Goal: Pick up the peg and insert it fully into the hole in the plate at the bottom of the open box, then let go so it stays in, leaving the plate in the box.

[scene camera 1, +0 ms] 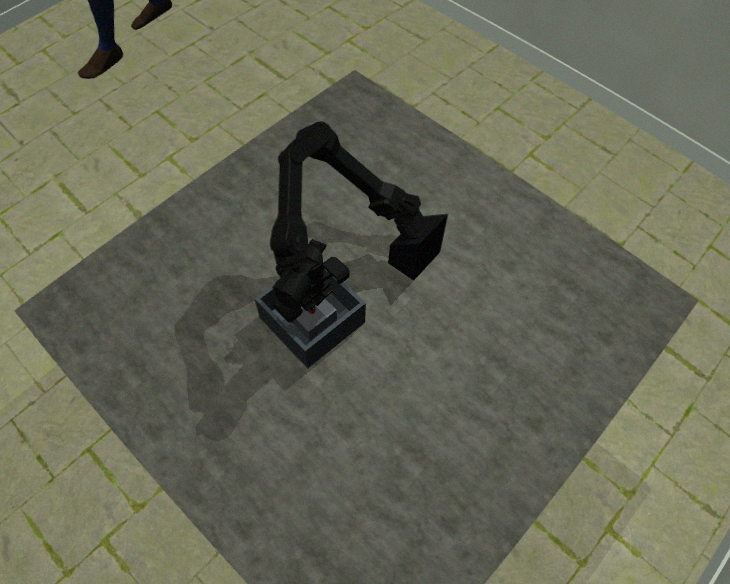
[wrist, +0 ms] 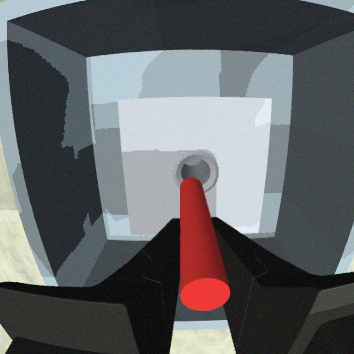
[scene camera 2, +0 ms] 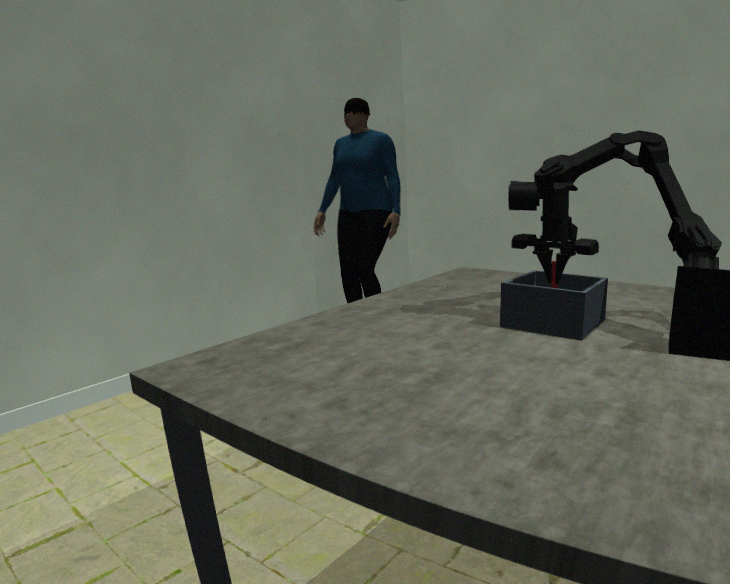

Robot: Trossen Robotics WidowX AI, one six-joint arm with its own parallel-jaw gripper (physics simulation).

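Seen in the pictures: gripper, fingertip midpoint: (scene camera 1: 313, 306) (wrist: 194, 225) (scene camera 2: 553, 283); arm's base, link origin: (scene camera 1: 416, 231) (scene camera 2: 701, 285).
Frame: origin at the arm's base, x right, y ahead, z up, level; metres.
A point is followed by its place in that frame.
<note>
The red peg (scene camera 1: 311, 311) @[x 0.086, y 0.318, z -0.055 m] (scene camera 2: 554, 272) @[x 0.083, y 0.311, z -0.010 m] (wrist: 199, 240) @[x 0.096, y 0.311, z -0.003 m] is between the fingers of my gripper (scene camera 2: 553, 280) @[x 0.083, y 0.313, z -0.034 m] (wrist: 194, 225) @[x 0.083, y 0.313, z -0.034 m], which is shut on it. The fingertips reach below the rim of the open dark blue-grey box (scene camera 1: 333, 344) @[x 0.007, y 0.335, z -0.109 m] (scene camera 2: 540, 309) @[x 0.005, y 0.325, z -0.076 m] (wrist: 190, 25) @[x 0.182, y 0.294, z -0.069 m]. The light grey plate (scene camera 1: 322, 316) @[x 0.062, y 0.307, z -0.069 m] (wrist: 240, 135) @[x 0.115, y 0.277, z -0.070 m] lies on the box bottom. In the wrist view the peg's lower end overlaps the near edge of the round hole (wrist: 196, 170), and much of the hole's opening shows beyond it. The depth between peg end and plate is hard to tell. Scene camera 2's box wall hides the plate.
The box walls stand around the gripper fingers on all sides. The box stands on the grey table (scene camera 1: 462, 395) @[x -0.317, y 0.249, z -0.128 m] (scene camera 2: 426, 395) @[x -0.373, y 0.417, z -0.127 m]. The black arm base (scene camera 1: 417, 249) @[x -0.036, y 0.052, z 0.012 m] (scene camera 2: 703, 313) @[x -0.043, y -0.003, z -0.043 m] is near the box. A person (scene camera 2: 367, 170) stands beyond the table.
</note>
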